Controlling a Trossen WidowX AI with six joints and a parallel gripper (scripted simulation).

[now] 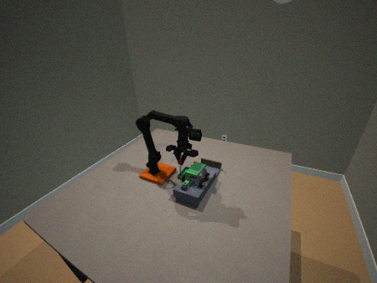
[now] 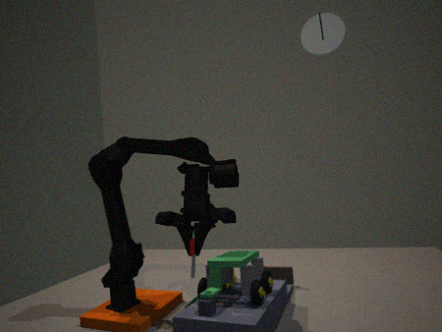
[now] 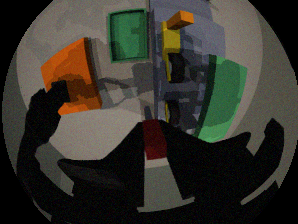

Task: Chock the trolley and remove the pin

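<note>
The green tray is 16 cm below my gripper tip, 9 cm to the left of it and 4 cm behind it. The rest, counted from my gripper tip: trolley: 10 cm ahead, 4 cm below, 2 cm to the left; yellow chock: 9 cm to the left, 7 cm below, 3 cm ahead; red-headed stop pin: right at my gripper tip.
</note>
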